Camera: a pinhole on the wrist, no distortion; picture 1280 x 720 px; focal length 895.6 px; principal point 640.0 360.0 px. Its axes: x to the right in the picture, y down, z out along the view. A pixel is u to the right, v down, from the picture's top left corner.
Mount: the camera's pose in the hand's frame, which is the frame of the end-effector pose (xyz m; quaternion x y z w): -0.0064 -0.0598 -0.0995 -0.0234 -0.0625 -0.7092 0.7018
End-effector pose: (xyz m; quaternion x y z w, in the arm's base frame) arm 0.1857 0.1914 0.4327 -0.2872 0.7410 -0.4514 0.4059
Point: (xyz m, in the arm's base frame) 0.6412 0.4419 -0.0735
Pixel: outside the picture
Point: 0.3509 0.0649 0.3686
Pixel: 594.4 536.5
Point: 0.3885 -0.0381 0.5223
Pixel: 1108.5 565.5
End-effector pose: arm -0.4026 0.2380 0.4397 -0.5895 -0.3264 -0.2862 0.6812
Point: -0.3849 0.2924 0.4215
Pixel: 226.5 419.6
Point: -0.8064 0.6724 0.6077
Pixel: 1231.9 229.1
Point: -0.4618 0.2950 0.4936
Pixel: 810.7 473.6
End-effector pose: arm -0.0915 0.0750 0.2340 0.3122 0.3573 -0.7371 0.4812
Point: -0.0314 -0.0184 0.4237
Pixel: 443.6 31.4
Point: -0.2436 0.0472 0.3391
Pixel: 1227.6 356.0
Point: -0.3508 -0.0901 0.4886
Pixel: 1207.4 347.6
